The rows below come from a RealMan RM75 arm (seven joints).
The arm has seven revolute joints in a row. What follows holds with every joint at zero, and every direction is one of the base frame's. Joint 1 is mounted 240.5 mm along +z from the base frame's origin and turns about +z. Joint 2 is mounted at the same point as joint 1 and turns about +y. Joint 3 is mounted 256 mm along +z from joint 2 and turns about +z. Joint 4 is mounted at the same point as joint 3 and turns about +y. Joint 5 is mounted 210 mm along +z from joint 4 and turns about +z. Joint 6 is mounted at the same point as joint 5 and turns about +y. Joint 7 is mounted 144 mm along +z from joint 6 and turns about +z. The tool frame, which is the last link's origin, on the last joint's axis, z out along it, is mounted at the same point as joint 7; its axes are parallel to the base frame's.
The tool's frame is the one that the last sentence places.
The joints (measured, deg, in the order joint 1, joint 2, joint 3, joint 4, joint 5, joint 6, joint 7), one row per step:
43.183, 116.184, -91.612, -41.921, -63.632, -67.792, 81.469
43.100, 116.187, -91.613, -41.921, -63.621, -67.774, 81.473
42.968, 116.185, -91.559, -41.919, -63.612, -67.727, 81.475
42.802, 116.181, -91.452, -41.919, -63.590, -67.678, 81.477
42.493, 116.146, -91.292, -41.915, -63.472, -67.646, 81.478
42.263, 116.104, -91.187, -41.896, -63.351, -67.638, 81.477
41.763, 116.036, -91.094, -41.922, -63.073, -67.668, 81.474
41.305, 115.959, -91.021, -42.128, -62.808, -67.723, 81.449
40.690, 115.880, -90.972, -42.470, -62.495, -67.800, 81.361
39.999, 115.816, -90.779, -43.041, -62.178, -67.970, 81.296
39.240, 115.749, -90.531, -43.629, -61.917, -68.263, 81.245
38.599, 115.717, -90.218, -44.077, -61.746, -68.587, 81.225
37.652, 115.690, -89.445, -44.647, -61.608, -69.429, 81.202
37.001, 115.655, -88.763, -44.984, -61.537, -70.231, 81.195
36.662, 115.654, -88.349, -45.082, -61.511, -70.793, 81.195
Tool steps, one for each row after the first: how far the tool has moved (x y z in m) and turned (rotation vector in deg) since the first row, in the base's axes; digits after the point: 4 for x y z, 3 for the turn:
0.0005, -0.0001, 0.0000, 0.008, 0.008, -0.101
0.0014, 0.0000, 0.0002, 0.077, 0.035, -0.294
0.0025, 0.0002, 0.0006, 0.184, 0.106, -0.548
0.0044, 0.0005, 0.0015, 0.338, 0.279, -0.993
0.0060, 0.0006, 0.0023, 0.441, 0.417, -1.332
0.0089, 0.0004, 0.0034, 0.549, 0.698, -1.923
0.0108, 0.0002, 0.0049, 0.702, 1.008, -2.262
0.0130, -0.0005, 0.0065, 0.913, 1.382, -2.579
0.0146, -0.0013, 0.0090, 1.205, 1.953, -2.784
0.0165, -0.0024, 0.0117, 1.452, 2.535, -2.971
0.0183, -0.0033, 0.0141, 1.639, 3.062, -3.164
0.0212, -0.0049, 0.0183, 1.849, 3.987, -3.380
0.0233, -0.0061, 0.0218, 1.949, 4.708, -3.480
0.0247, -0.0069, 0.0237, 1.913, 5.134, -3.525

